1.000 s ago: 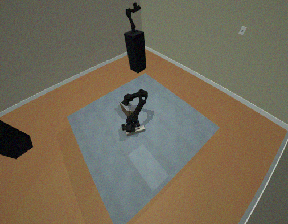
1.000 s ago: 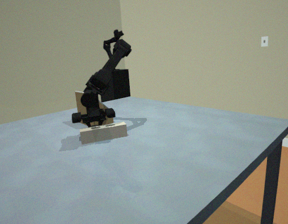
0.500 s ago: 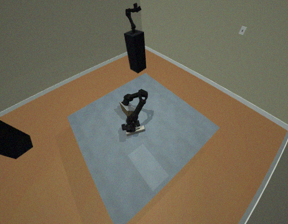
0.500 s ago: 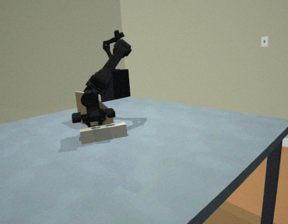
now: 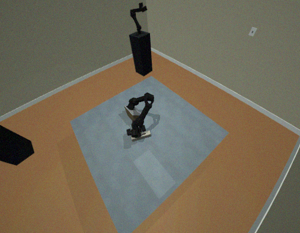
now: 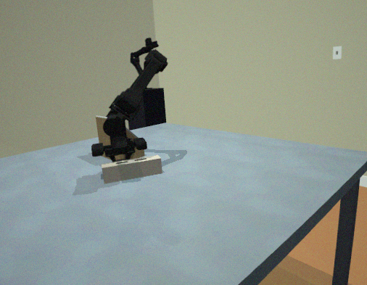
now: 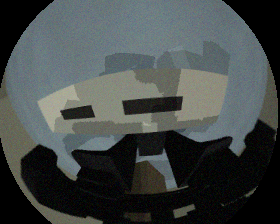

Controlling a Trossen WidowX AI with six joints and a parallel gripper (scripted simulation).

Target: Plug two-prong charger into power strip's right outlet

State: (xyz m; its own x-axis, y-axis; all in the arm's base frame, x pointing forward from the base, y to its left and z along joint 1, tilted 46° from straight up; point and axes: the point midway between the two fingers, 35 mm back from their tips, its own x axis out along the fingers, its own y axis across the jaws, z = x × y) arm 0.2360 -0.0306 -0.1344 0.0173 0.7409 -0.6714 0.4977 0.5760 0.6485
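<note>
The two-prong charger is 10 mm to the right of my gripper tip, 10 mm ahead of it and 10 mm above it.
</note>
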